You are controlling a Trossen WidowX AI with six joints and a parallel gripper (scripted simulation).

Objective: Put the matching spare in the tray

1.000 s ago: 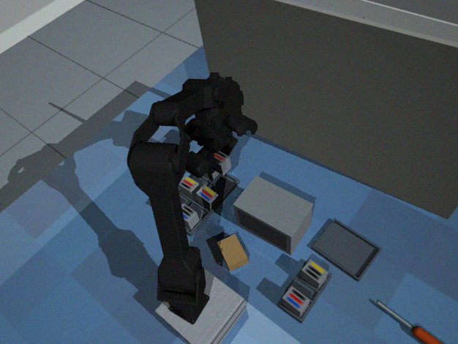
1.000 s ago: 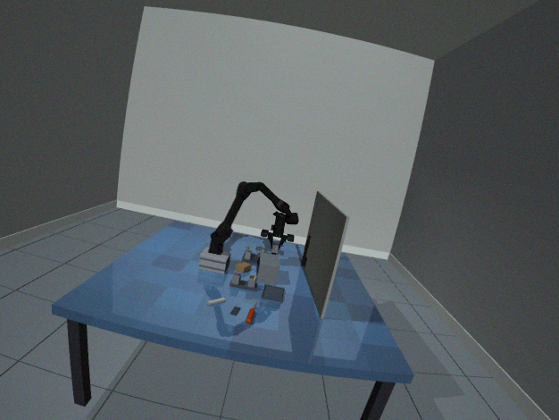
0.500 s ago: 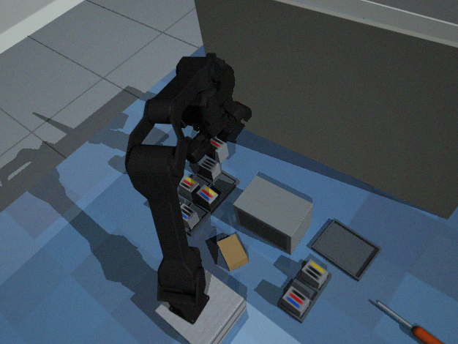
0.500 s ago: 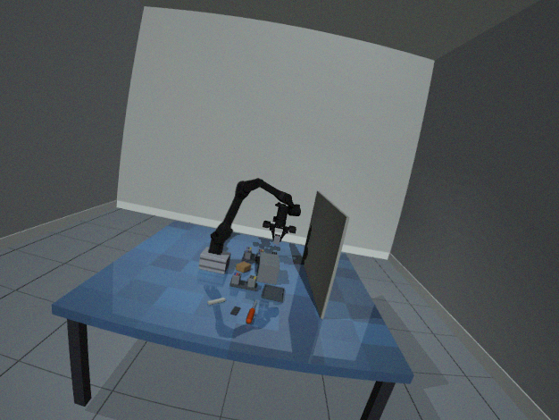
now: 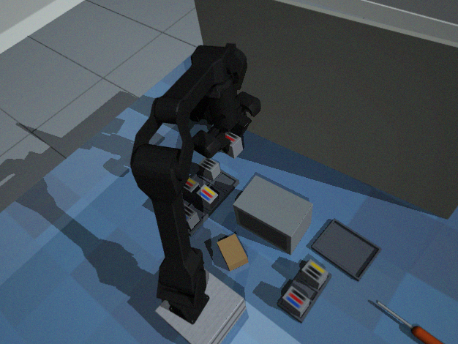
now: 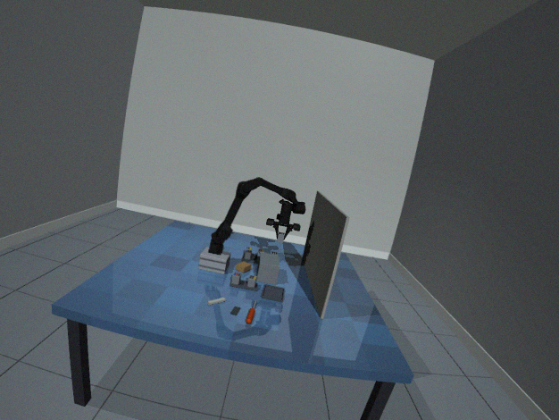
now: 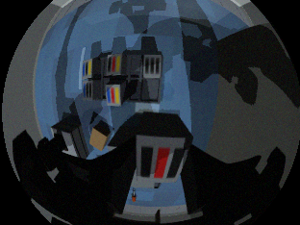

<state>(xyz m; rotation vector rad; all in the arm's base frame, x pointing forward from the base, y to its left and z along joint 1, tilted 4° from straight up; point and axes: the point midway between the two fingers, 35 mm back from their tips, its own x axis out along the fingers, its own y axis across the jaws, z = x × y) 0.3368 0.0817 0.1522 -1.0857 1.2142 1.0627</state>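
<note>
The dark flat tray is 50 mm behind my gripper tip, 330 mm to the right of it and 170 mm below it. The rest, counted from my gripper tip: grey mounted unit 60 mm behind, 130 mm to the right, 120 mm below; tall grey panel 180 mm ahead, 160 mm to the right, 60 mm above; cardboard box 180 mm behind, 90 mm to the right, 150 mm below.
</note>
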